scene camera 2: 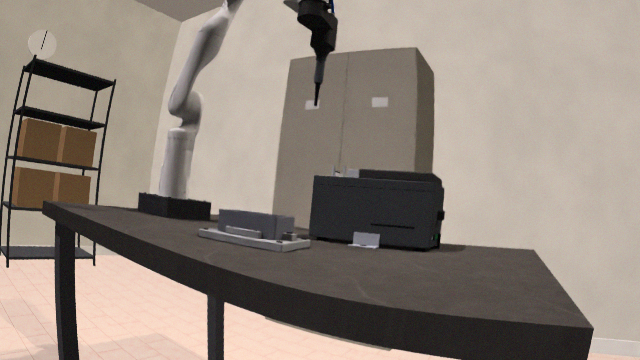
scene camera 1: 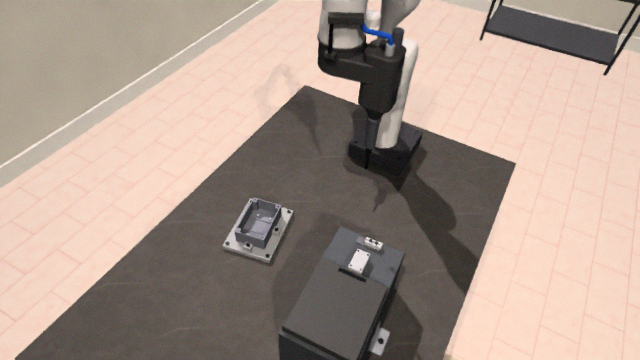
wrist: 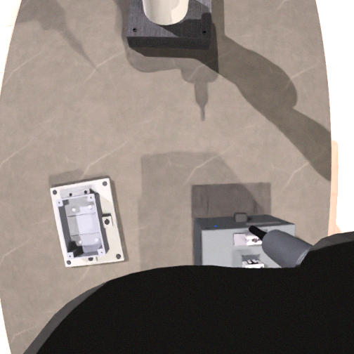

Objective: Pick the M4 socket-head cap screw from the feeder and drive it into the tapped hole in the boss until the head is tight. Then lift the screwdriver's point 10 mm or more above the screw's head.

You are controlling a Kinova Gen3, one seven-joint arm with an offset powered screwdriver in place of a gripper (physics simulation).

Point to a light fixture plate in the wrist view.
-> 114,241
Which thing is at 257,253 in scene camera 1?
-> A light fixture plate.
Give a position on a dark feeder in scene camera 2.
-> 337,212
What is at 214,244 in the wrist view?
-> A dark feeder.
